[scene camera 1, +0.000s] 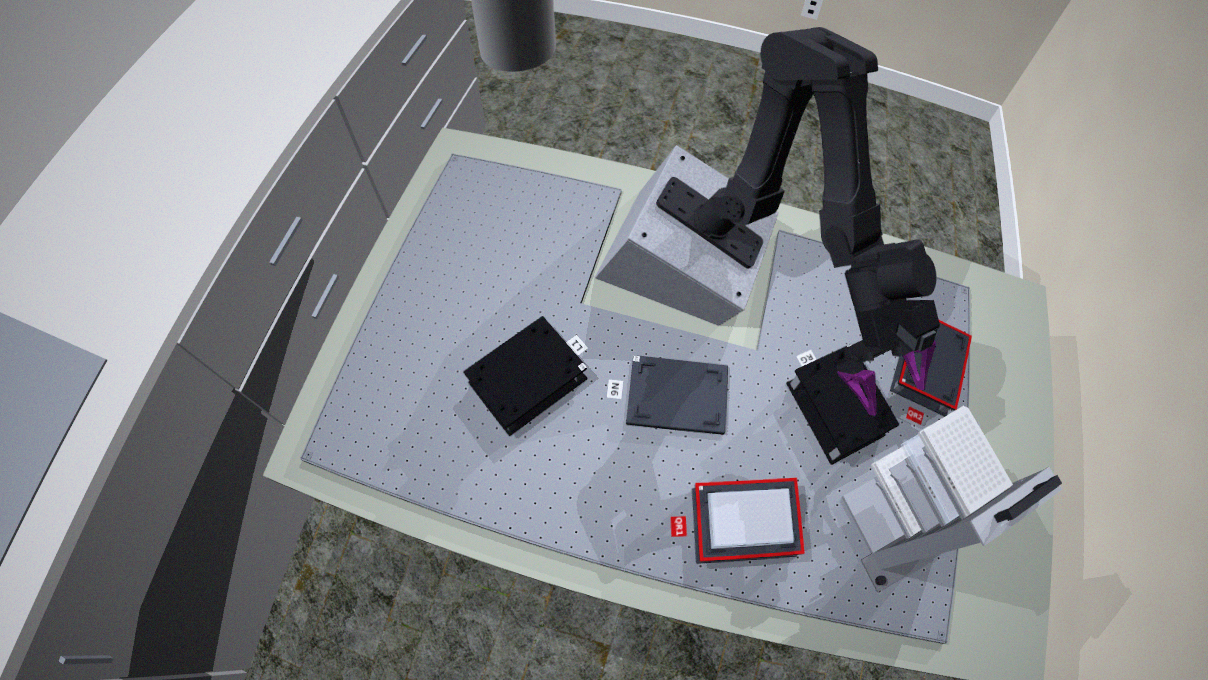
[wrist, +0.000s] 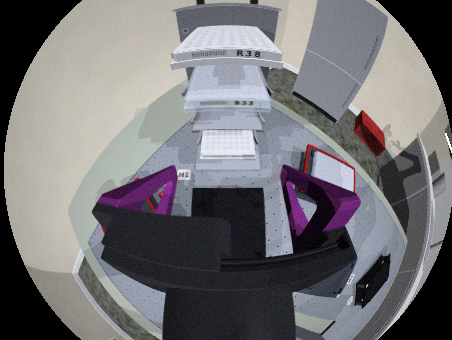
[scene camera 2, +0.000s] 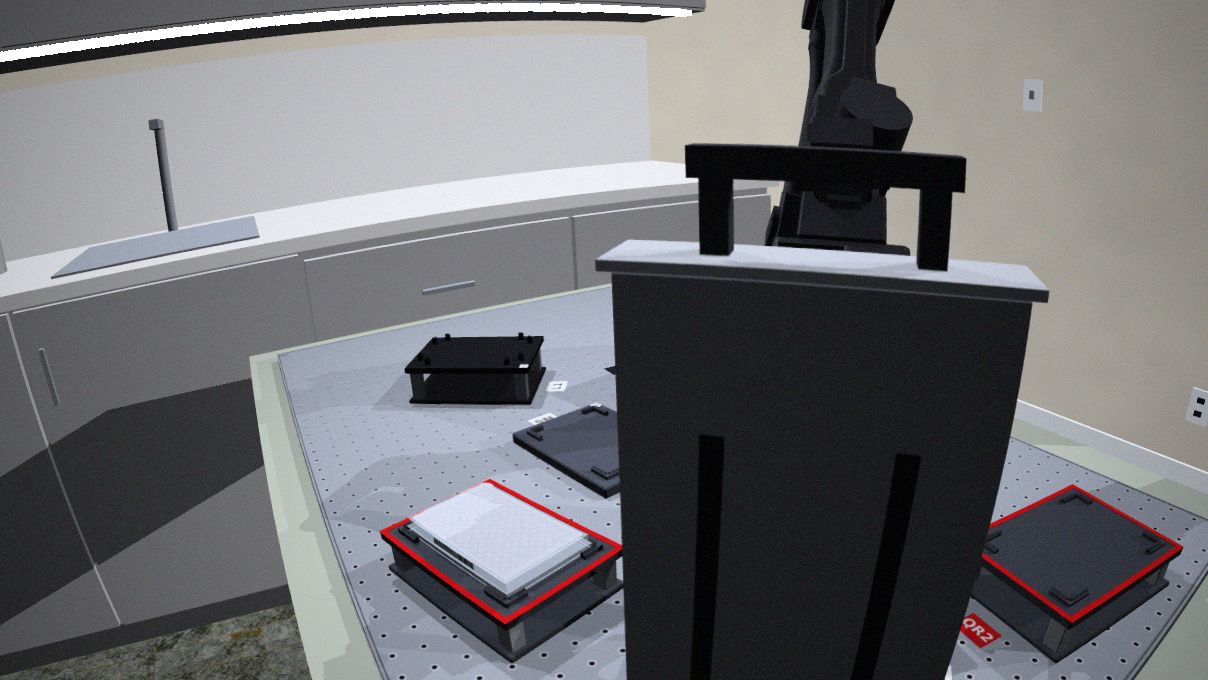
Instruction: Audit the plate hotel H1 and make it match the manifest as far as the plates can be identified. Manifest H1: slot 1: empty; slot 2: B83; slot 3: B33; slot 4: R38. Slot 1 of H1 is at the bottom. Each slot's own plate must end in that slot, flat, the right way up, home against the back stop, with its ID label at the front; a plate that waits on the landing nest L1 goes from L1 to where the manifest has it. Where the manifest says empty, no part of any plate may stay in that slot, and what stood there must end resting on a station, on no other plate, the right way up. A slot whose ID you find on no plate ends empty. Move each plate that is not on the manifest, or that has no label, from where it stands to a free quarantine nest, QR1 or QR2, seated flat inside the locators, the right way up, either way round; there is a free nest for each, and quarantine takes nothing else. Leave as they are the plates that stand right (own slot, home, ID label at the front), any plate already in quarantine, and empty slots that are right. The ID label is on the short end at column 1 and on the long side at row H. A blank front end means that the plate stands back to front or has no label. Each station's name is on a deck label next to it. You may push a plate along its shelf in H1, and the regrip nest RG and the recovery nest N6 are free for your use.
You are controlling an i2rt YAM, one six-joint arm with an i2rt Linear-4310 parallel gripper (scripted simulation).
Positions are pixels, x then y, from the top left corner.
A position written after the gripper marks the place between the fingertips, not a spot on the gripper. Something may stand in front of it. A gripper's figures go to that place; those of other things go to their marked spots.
The gripper (scene camera 1: 897, 402): 95 cm from the lens. A plate labelled B33 (scene camera 1: 913, 447) is 90 cm from the lens. A recovery nest N6 (scene camera 1: 679, 395) is 104 cm from the lens. The marked spots on the recovery nest N6 and the plate labelled B33 are 39 cm apart.
